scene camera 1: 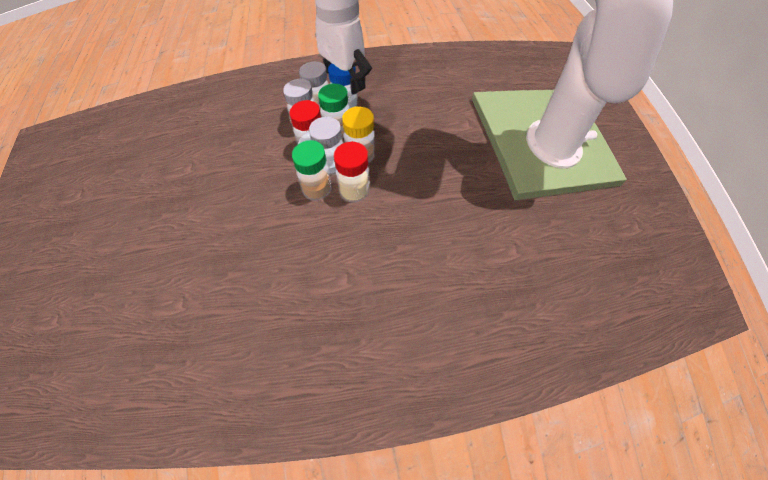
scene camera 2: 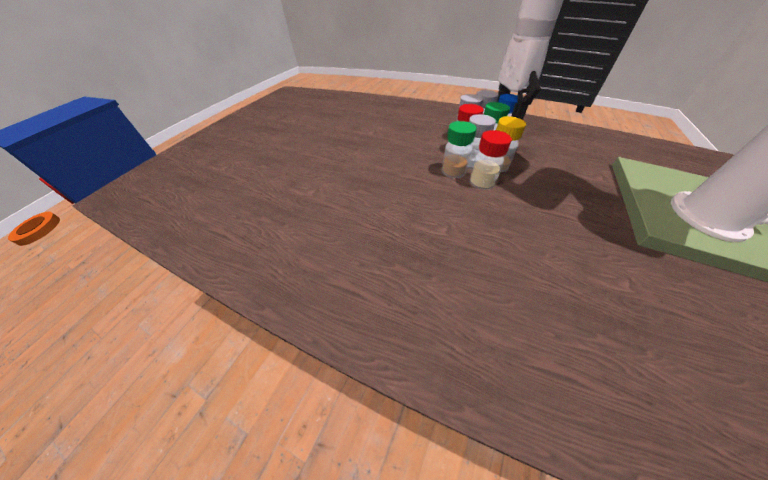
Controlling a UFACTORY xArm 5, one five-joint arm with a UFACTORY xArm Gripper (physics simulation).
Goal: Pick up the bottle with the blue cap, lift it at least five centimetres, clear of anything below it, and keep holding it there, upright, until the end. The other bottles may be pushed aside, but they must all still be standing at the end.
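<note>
The bottle with the blue cap stands at the back right corner of a tight group of bottles; its body is mostly hidden. My gripper is open and low over this bottle, pointing down. One dark finger shows at the right of the blue cap; the other is mostly hidden at its left. A grey-capped bottle stands directly left of the blue cap, and a green-capped bottle stands in front of it. All bottles in view look upright.
A yellow-capped bottle, a red-capped bottle and a green-capped bottle stand nearer the front, among several others. The arm's base stands on a green plate to the right.
</note>
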